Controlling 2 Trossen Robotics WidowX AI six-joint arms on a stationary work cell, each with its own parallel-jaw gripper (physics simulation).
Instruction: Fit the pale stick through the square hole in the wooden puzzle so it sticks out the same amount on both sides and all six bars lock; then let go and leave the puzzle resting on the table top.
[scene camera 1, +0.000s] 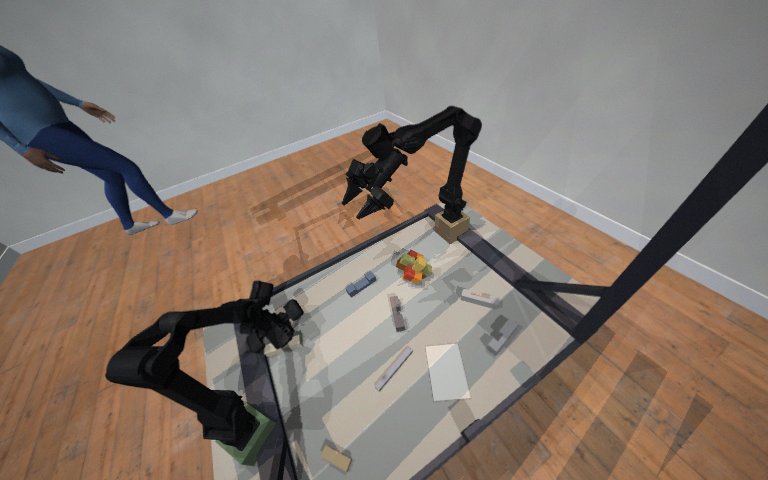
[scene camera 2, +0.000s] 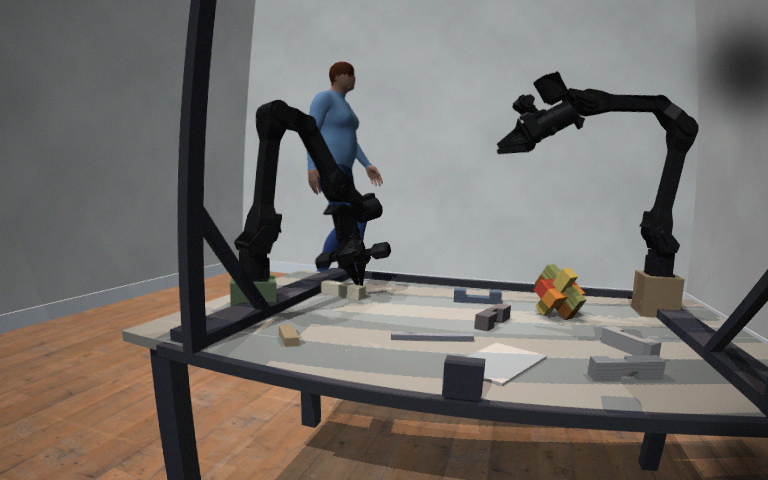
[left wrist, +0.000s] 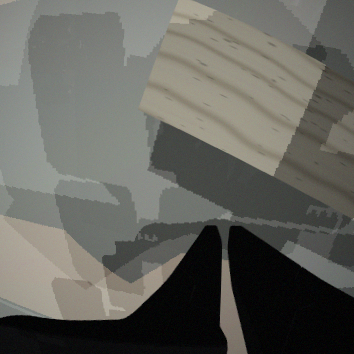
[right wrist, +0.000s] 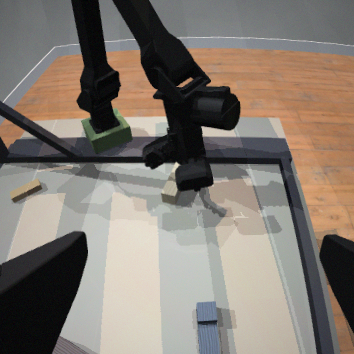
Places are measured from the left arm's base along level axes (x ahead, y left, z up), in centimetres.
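Pixels of known places: left gripper, fingertip midpoint: (left wrist: 221, 236) (right wrist: 196, 189); right gripper, fingertip midpoint: (scene camera 1: 349, 211) (scene camera 2: 497, 149) (right wrist: 207, 246); left arm's base, link origin: (scene camera 1: 242, 430) (scene camera 2: 253, 278) (right wrist: 103, 122); right arm's base, link origin: (scene camera 1: 452, 216) (scene camera 2: 659, 274).
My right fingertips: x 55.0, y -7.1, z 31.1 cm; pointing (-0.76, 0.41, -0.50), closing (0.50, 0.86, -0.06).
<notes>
Ahead of a thing's pixels: the offset from my right fingertips to its top centre.
The pale stick {dx -32.8, dy +15.4, dz -34.4 cm} (scene camera 1: 293, 341) (scene camera 2: 355, 292) (left wrist: 230, 85) (right wrist: 170, 194) lies on the table top by the left frame rail. My left gripper (scene camera 2: 360, 283) (left wrist: 221, 236) is shut with nothing between its fingers. It points down close beside the stick, whose side runs past the fingertips in the left wrist view. The arm hides part of the stick in scene camera 1. The wooden puzzle {dx +9.1, dy -14.2, dz -25.8 cm} (scene camera 1: 414, 267) (scene camera 2: 559, 291), of red, orange, yellow and olive bars, rests tilted on the table near the right arm's base. Its square hole cannot be made out. My right gripper (scene camera 1: 351, 210) (scene camera 2: 498, 150) (right wrist: 207, 246) is open and empty, high above the table's far edge.
A blue notched bar {dx -1.6, dy +3.2, dz -34.4 cm} (scene camera 1: 360, 284) (scene camera 2: 477, 296) (right wrist: 207, 335) and a brown notched bar {dx -7.3, dy -14.6, dz -34.4 cm} (scene camera 1: 395, 312) (scene camera 2: 484, 320) lie between stick and puzzle. A thin grey strip {dx -23.7, dy -21.0, dz -36.3 cm} (scene camera 1: 393, 368) (scene camera 2: 432, 336), a white sheet {dx -18.0, dy -35.2, dz -36.8 cm} (scene camera 1: 447, 371) (scene camera 2: 512, 362), grey bars and a tan block {dx -49.0, dy -16.7, dz -35.8 cm} (scene camera 1: 335, 457) (scene camera 2: 288, 335) (right wrist: 26, 190) lie nearer.
</notes>
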